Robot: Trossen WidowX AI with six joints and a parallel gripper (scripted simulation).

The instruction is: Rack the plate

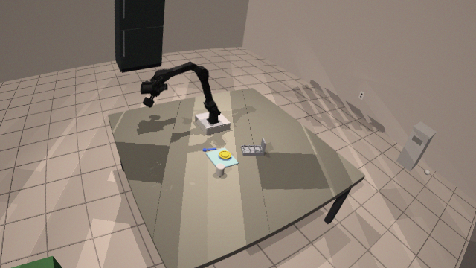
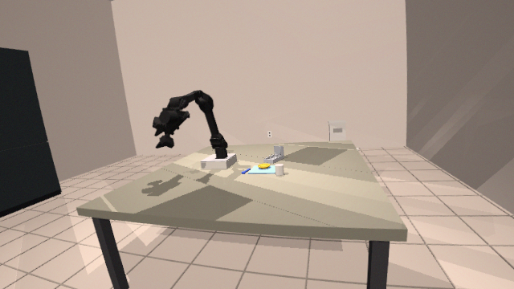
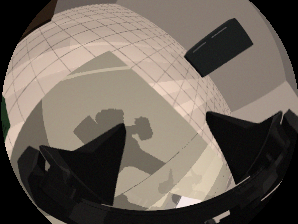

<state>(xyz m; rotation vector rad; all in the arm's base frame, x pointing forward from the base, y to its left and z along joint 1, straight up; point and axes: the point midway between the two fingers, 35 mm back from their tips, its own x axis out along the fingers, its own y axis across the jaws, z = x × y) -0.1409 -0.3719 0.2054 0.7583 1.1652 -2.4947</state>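
The yellow plate lies 460 mm ahead of my gripper tip, 290 mm to the left of it and 220 mm below it. Also, from my gripper tip: white cup (570 mm ahead, 190 mm to the left, 210 mm below); then light blue mat (470 mm ahead, 270 mm to the left, 240 mm below); then blue spoon (370 mm ahead, 230 mm to the left, 230 mm below).
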